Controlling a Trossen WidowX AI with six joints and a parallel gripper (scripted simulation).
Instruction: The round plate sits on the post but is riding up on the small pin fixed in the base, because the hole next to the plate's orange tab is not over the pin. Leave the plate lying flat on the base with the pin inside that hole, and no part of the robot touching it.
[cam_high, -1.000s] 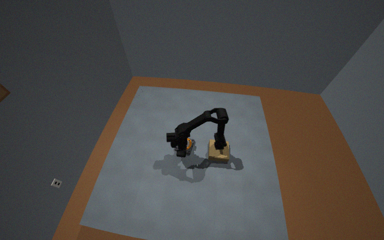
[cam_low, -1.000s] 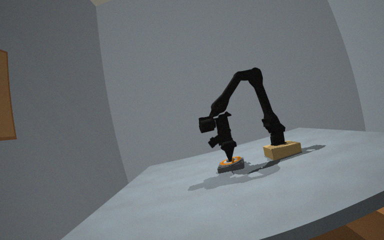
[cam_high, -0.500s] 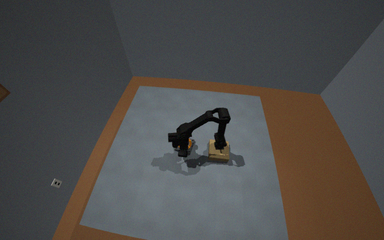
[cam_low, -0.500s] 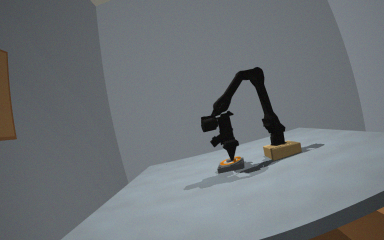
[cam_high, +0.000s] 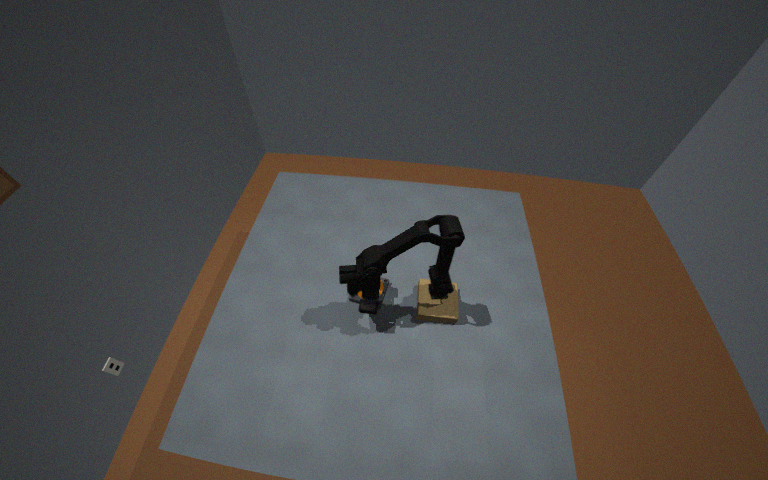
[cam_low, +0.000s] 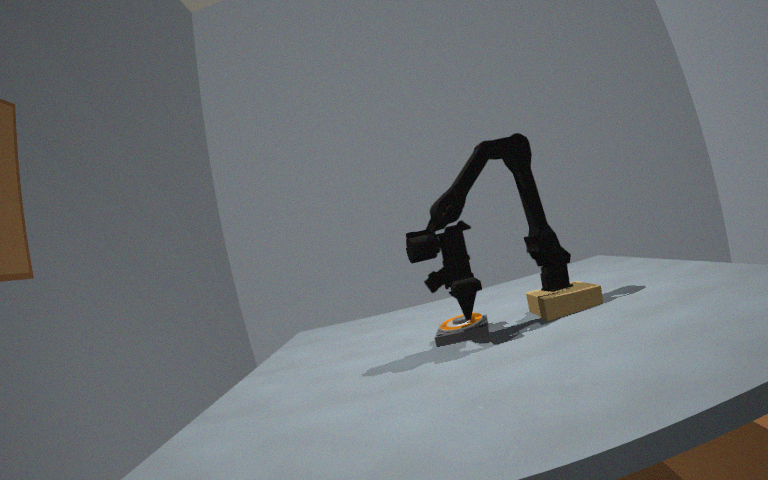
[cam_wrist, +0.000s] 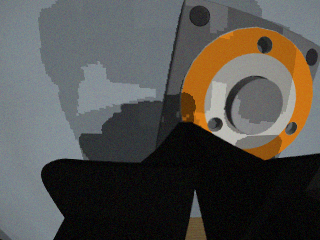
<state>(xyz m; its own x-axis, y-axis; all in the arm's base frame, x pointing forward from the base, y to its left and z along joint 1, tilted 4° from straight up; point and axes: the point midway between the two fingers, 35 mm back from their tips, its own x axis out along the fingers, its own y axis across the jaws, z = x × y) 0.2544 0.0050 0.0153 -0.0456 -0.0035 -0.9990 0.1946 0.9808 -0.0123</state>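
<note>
My gripper tip is now 3 cm to the left of the round plate and 1 cm above it. Also, from my gripper tip: grey square base (5 cm to the right, 2 cm below).
</note>
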